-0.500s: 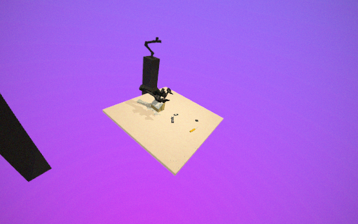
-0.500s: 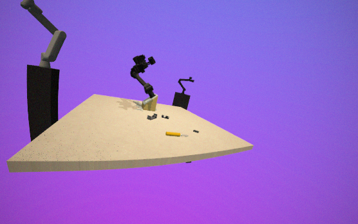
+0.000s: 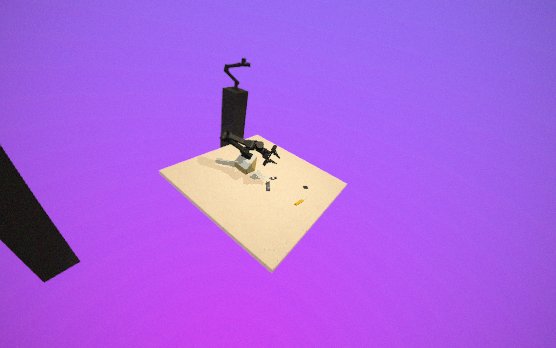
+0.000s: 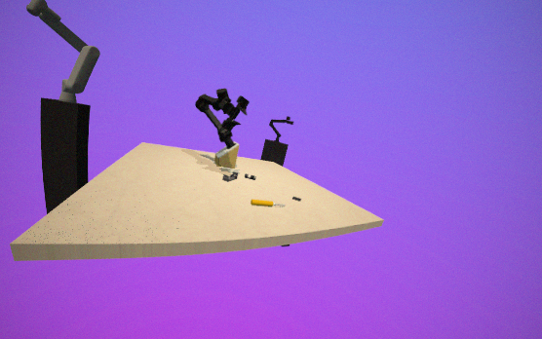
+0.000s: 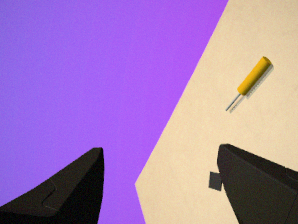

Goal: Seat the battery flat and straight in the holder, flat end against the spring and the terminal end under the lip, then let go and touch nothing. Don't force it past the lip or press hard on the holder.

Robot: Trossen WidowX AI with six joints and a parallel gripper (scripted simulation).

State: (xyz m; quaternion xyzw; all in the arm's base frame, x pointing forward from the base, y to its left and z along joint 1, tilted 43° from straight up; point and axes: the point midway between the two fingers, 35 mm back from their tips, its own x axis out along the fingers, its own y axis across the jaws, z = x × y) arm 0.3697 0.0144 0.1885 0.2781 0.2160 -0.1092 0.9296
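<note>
Now: gripper tip 32 cm above the white battery, 16 cm to the right of it and 9 cm past it. Round my gripper tip: yellow-handled screwdriver (32 cm below, 27 cm ahead, 8 cm to the left); then small black piece (33 cm below, 29 cm to the left, 20 cm ahead).
</note>
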